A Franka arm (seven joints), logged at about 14 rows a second.
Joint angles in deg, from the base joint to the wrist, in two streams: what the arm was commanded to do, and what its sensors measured. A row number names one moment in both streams.
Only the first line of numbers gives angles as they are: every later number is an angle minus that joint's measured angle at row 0.
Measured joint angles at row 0: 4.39, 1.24, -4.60, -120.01, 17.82, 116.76, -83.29
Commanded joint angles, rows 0 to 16: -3.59, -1.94, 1.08, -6.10, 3.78, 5.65, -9.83; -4.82, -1.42, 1.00, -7.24, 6.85, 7.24, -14.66; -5.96, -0.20, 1.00, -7.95, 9.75, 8.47, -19.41; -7.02, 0.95, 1.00, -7.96, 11.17, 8.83, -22.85; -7.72, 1.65, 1.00, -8.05, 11.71, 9.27, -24.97; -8.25, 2.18, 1.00, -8.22, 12.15, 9.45, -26.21; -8.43, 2.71, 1.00, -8.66, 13.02, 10.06, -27.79; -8.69, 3.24, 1.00, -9.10, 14.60, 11.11, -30.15; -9.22, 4.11, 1.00, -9.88, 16.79, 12.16, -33.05; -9.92, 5.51, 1.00, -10.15, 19.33, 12.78, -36.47; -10.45, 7.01, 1.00, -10.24, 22.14, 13.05, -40.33; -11.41, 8.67, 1.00, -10.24, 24.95, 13.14, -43.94; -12.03, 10.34, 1.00, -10.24, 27.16, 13.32, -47.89; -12.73, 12.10, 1.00, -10.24, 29.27, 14.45, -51.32; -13.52, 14.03, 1.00, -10.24, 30.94, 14.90, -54.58; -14.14, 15.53, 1.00, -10.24, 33.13, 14.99, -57.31; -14.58, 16.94, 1.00, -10.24, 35.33, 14.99, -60.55
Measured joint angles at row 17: -12.79, 14.50, 0.02, -10.23, 30.68, 14.29, -54.40
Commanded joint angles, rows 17 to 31: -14.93, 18.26, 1.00, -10.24, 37.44, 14.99, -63.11; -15.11, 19.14, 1.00, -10.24, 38.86, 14.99, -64.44; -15.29, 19.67, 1.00, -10.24, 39.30, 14.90, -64.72; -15.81, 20.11, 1.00, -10.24, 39.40, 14.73, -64.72; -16.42, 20.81, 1.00, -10.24, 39.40, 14.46, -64.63; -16.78, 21.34, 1.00, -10.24, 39.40, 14.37, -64.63; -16.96, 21.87, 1.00, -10.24, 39.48, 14.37, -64.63; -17.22, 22.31, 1.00, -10.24, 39.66, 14.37, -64.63; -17.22, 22.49, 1.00, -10.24, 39.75, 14.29, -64.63; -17.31, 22.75, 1.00, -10.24, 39.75, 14.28, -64.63; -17.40, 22.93, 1.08, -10.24, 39.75, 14.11, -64.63; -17.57, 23.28, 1.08, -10.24, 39.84, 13.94, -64.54; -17.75, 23.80, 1.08, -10.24, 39.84, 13.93, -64.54; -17.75, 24.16, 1.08, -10.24, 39.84, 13.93, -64.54; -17.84, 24.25, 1.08, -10.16, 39.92, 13.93, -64.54
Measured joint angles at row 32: -16.18, 23.49, 0.04, -10.04, 37.67, 14.05, -62.23
